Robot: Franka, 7 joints.
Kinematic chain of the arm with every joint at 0, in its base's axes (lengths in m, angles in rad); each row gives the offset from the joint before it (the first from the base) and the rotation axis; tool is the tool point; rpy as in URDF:
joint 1: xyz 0 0 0.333 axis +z
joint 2: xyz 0 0 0 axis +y
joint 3: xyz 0 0 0.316 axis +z
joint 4: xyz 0.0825 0 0 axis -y
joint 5: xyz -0.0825 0 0.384 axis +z
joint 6: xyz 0 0 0 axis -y
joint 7: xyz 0.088 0 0 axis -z
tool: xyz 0 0 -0.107 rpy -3.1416 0 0
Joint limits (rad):
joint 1: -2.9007..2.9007
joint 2: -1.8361..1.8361
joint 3: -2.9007..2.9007
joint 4: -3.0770..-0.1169
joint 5: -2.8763..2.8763
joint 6: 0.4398..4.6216
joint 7: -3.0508..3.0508
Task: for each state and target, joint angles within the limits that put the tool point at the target. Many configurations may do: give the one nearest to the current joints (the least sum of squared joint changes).
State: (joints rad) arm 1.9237 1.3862 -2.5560 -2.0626 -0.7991 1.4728 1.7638
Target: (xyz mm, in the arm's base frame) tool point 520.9 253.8 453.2
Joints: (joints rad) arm 1.6586 1.6466 -1.7041 -1.8438 -0.7322 1.7138 1.7638
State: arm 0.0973 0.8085 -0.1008 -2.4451 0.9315 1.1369 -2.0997
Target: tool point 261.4 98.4 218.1
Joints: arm 0.0672 0.3780 -0.0856 -2.5677 0.8626 0.8610 -2.0997
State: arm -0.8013 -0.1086 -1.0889 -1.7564 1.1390 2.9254 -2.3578
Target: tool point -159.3 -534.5 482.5
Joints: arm -0.7271 -0.1268 -1.0044 -2.1659 1.1923 2.9150 -2.3578
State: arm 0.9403 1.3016 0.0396 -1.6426 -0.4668 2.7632 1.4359
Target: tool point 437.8 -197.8 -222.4
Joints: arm 0.2856 1.6726 -0.5695 -1.5916 -0.4279 2.7034 1.4359
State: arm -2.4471 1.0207 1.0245 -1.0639 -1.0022 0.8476 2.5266
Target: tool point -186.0 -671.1 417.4
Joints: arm -2.3023 0.9667 1.1127 -0.9521 -1.0425 1.0275 2.5266
